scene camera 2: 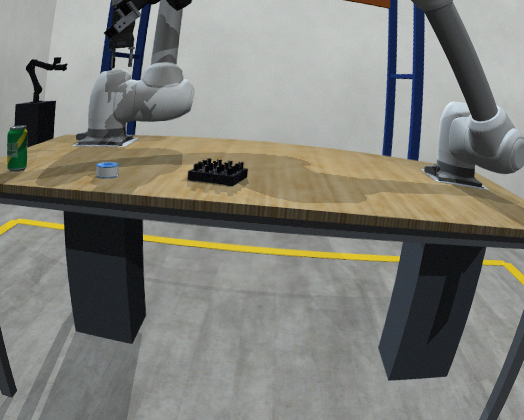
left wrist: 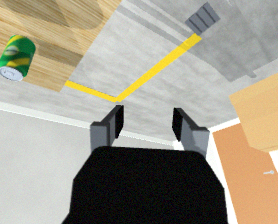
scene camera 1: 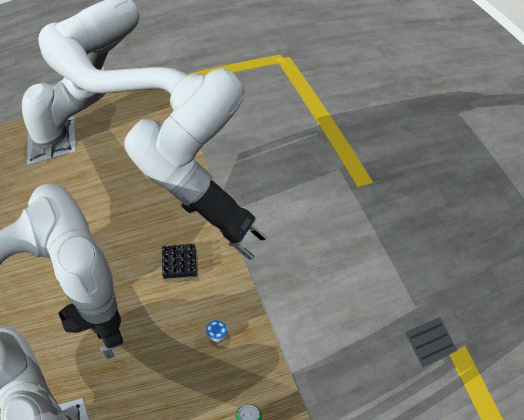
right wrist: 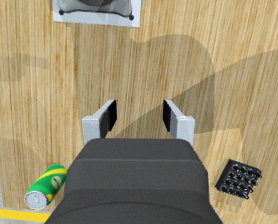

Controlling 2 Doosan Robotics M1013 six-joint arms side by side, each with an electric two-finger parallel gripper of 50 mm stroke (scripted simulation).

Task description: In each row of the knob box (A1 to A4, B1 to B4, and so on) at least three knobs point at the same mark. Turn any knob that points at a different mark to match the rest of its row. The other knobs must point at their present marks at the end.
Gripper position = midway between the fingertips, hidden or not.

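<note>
There's the left gripper [left wrist: 148, 116], and you can see it from the scene as well, that same left gripper [scene camera 1: 258, 248]. The right gripper [right wrist: 139, 109] is visible too.
</note>
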